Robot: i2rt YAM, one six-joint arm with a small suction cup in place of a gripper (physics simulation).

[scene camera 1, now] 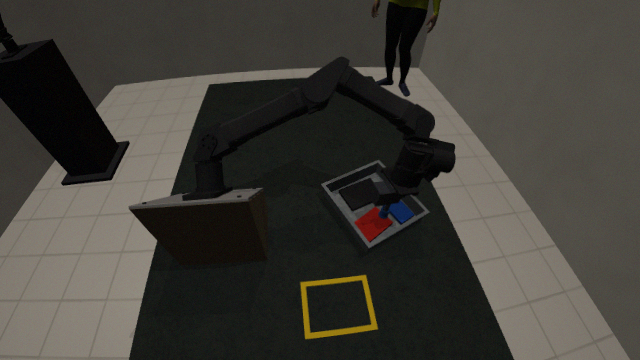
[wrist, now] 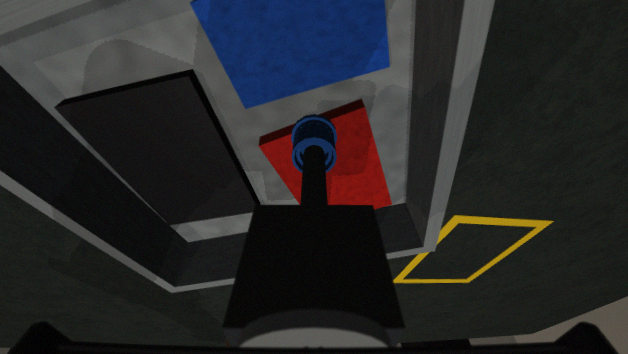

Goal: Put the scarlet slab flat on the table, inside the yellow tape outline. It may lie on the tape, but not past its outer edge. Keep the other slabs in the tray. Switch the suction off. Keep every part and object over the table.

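Places are measured from the arm's base along level axes (x ahead, y left, z up), in centimetres.
Where they show: hand at its tool point: (scene camera 1: 383, 215) (wrist: 314, 135); arm's base at its link origin: (scene camera 1: 211, 194).
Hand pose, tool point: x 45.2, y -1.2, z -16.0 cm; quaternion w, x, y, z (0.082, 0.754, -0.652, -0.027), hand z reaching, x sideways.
Note:
Things, the pixels of their centre, and the offset from my tool point. "pt": a spot on its surface instead.
- scarlet slab at the middle of its body: (wrist: 333, 174) (scene camera 1: 371, 224) dy -2.2, dx -4.0, dz -0.7 cm
- grey tray at a spot on its surface: (wrist: 454, 125) (scene camera 1: 405, 224) pt dy -6.1, dx +3.9, dz +3.5 cm
- blue slab at the middle of its body: (wrist: 299, 34) (scene camera 1: 398, 209) dy +1.6, dx +5.7, dz -0.7 cm
- black slab at the middle of its body: (wrist: 178, 165) (scene camera 1: 361, 193) dy +9.4, dx -4.0, dz -0.7 cm
- yellow tape outline at a spot on its surface: (wrist: 435, 281) pt dy -23.1, dx -26.2, dz -1.4 cm
The scarlet slab (scene camera 1: 370, 227) (wrist: 360, 190) lies flat in the grey tray (scene camera 1: 399, 229) (wrist: 454, 125), at the end nearest the tape. My suction cup (scene camera 1: 384, 213) (wrist: 314, 135) is down at this slab and appears to touch its top, close to the edge that faces the blue slab (scene camera 1: 402, 213) (wrist: 300, 45). It hides part of that edge in the wrist view. The black slab (scene camera 1: 357, 194) (wrist: 155, 145) lies beside them in the tray. The yellow tape outline (scene camera 1: 341, 331) (wrist: 435, 281) is on the table, apart from the tray.
The tray walls stand around the slabs and the cup. A brown box-like block (scene camera 1: 215, 232) under the arm's base stands on the left of the table. A dark pedestal (scene camera 1: 60, 107) stands on the floor at the left. A person (scene camera 1: 400, 40) stands beyond the far table edge.

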